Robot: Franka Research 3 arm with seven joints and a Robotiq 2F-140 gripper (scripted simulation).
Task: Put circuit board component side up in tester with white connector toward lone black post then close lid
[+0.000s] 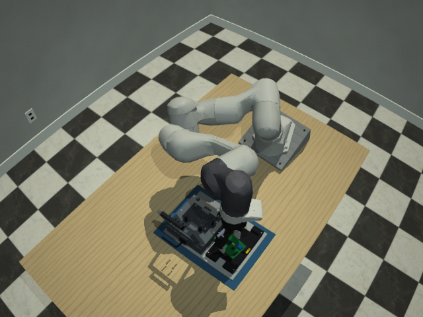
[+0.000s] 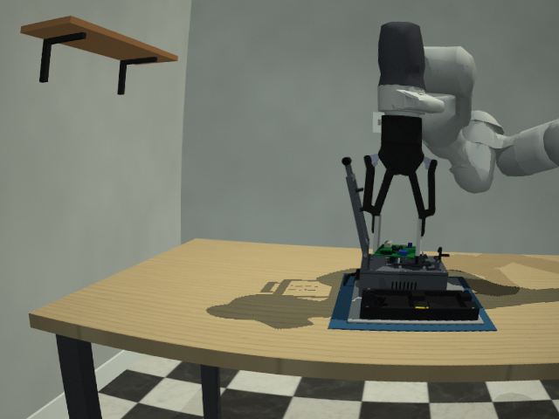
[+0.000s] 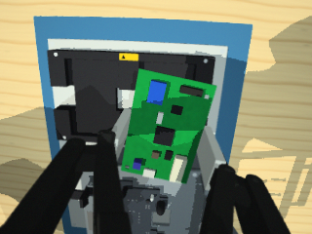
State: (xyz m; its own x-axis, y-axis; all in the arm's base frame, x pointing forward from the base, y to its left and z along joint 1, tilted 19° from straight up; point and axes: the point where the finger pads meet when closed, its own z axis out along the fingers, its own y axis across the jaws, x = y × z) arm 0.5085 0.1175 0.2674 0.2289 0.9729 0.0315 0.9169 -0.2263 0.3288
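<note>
Now: hand 20 mm above the green circuit board. Also, from my hand: black post: 110 mm behind, 100 mm to the right, 50 mm below; lid: 70 mm ahead, 180 mm to the right, 40 mm above.
</note>
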